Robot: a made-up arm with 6 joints.
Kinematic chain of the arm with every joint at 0, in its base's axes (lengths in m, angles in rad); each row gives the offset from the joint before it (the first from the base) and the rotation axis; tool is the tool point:
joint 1: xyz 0 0 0.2 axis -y
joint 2: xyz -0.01 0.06 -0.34 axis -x
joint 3: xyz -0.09 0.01 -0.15 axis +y
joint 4: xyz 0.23 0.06 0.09 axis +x
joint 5: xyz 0.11 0 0.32 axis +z
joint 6: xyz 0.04 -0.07 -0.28 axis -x
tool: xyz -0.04 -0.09 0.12
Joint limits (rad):
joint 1: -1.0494..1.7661
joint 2: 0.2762..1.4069
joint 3: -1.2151..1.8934
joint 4: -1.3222..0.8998
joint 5: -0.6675..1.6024
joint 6: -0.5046..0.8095
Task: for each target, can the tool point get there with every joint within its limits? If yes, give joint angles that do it. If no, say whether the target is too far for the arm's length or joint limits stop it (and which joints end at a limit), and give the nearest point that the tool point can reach.
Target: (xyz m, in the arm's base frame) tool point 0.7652 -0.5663 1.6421
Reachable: no: too far | nearest point 0.5761 -0.2370 0.7270 | short by 0.991 m
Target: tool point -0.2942 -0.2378 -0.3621
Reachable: yes | joints -0.7789 0.5428 1.3099 0.0732 -0.2323 -0.2036
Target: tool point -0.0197 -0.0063 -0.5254
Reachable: yes | joints -0.6583 0.6563 0.7070 -0.6115 0.9387 0.1202
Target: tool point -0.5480 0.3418 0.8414
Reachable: no: joint limits stop it (at a limit: joint 1, joint 3) | nearest point -0.3228 0.2685 0.3531 | short by 0.543 m
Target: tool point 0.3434 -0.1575 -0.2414
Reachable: yes | joints 0.0211 1.0777 0.9278 -0.1900 -0.0469 0.3445
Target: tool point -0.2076 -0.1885 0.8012
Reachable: no: joint limits stop it (at a limit: joint 1, joint 2) | nearest point 0.1714 -0.1239 0.6266 | short by 0.422 m
